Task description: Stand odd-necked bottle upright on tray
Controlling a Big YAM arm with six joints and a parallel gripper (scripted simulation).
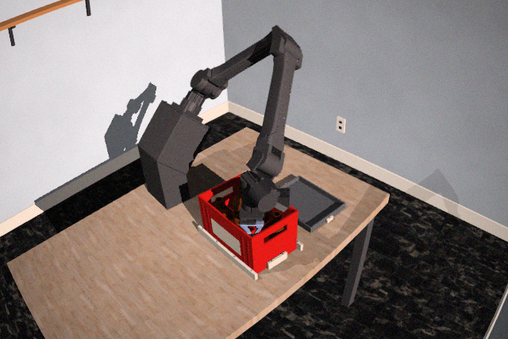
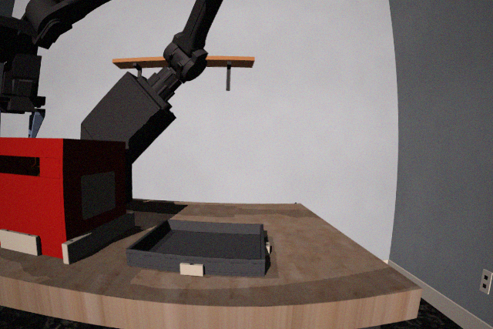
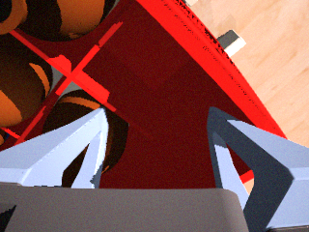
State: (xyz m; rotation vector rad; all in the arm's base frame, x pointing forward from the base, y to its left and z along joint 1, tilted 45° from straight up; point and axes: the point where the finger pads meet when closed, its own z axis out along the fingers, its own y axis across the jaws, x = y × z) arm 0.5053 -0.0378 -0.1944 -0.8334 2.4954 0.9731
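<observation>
My gripper is now 8 cm past the red crate, 5 cm to the right of it and 7 cm above it. Also, from my hand: dark grey tray: 7 cm behind, 33 cm to the left, 14 cm below.
</observation>
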